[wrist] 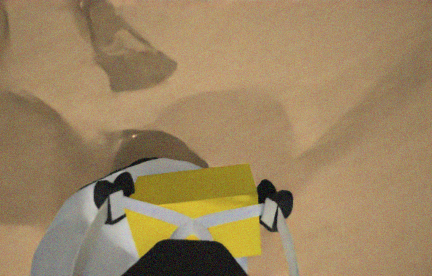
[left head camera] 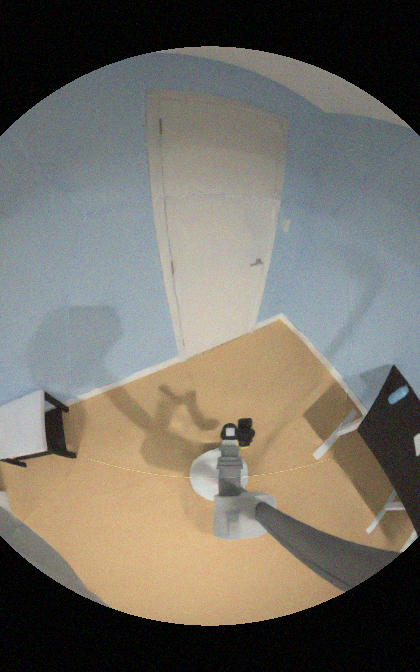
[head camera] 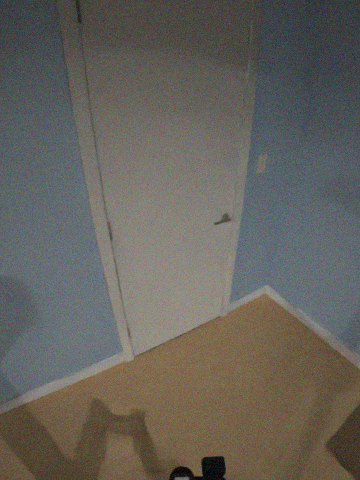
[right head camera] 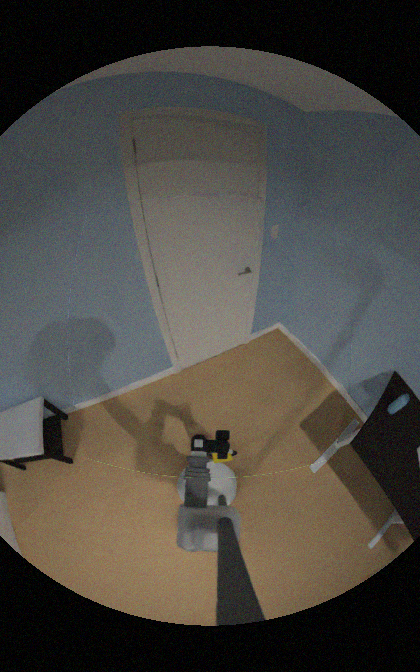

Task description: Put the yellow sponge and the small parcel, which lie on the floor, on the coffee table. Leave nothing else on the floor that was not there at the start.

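Frame: origin at the robot's base, x ahead, y left, z up, level; millimetres.
Where they show: gripper, fingertip midpoint: (wrist: pixel 196 191).
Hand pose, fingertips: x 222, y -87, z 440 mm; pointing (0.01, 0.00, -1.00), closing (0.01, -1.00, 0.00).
Note:
After its pixels a point has its place.
The yellow sponge (wrist: pixel 234 236) @[y -120, x 197, z 476 mm] (right head camera: pixel 221 457) (left head camera: pixel 244 447) is between the two fingers of my gripper (wrist: pixel 196 191) @[y -87, x 222, z 440 mm], with black fingertips at its left and right sides. The gripper is shut on it and holds it up in front of the pale round base (wrist: pixel 62 245) @[y 149, x 52, z 187 mm] (left head camera: pixel 202 477) (right head camera: pixel 223 484), which shows partly behind it in the wrist view. The small parcel does not show in these views. A black table (left head camera: pixel 382 440) (right head camera: pixel 377 445) stands at the right and a white-topped table with black legs (left head camera: pixel 22 425) (right head camera: pixel 22 430) at the left; I cannot tell which is the coffee table.
A light blue object (left head camera: pixel 398 395) (right head camera: pixel 398 404) lies on the black table, and part of a white one shows at the edge of view. A closed white door (head camera: pixel 165 200) @[y 66, x 1229, z 1085 mm] (left head camera: pixel 220 250) (right head camera: pixel 205 250) is ahead, left of the room corner. Arm shadows fall on the floor (head camera: pixel 215 390) @[y -221, x 841, z -28 mm].

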